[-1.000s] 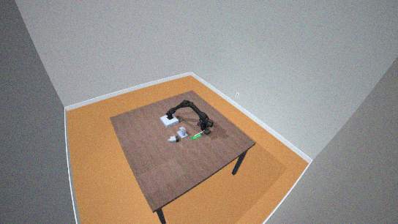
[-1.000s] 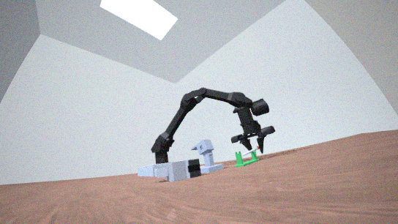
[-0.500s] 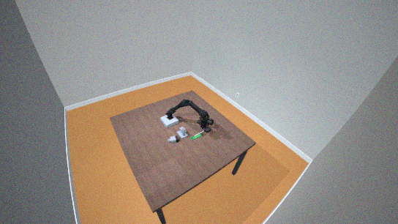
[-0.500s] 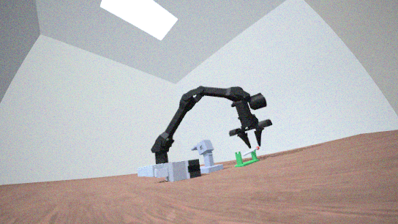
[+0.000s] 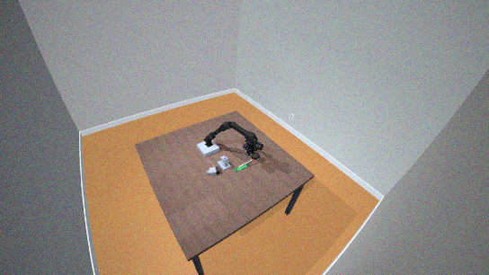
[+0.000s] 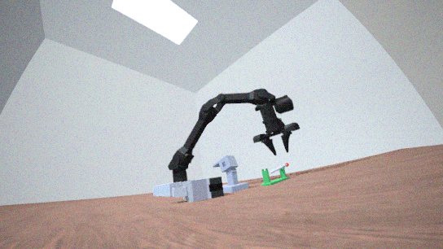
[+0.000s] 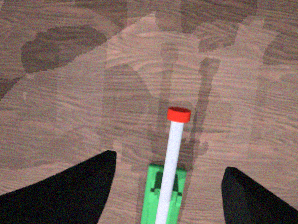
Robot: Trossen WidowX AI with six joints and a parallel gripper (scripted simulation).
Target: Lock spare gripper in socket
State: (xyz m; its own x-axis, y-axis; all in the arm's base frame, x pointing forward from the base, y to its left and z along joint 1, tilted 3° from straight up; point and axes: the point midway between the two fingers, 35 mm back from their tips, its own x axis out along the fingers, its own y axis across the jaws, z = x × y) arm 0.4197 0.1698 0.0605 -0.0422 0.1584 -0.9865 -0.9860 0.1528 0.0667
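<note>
The cradle lies 1 cm behind my gripper tip, 10 cm to the right of it and 7 cm below it. Round my gripper tip: spare gripper 13 cm behind, 34 cm to the right, 7 cm below; grey mount 13 cm behind, 20 cm to the right, 4 cm below.
</note>
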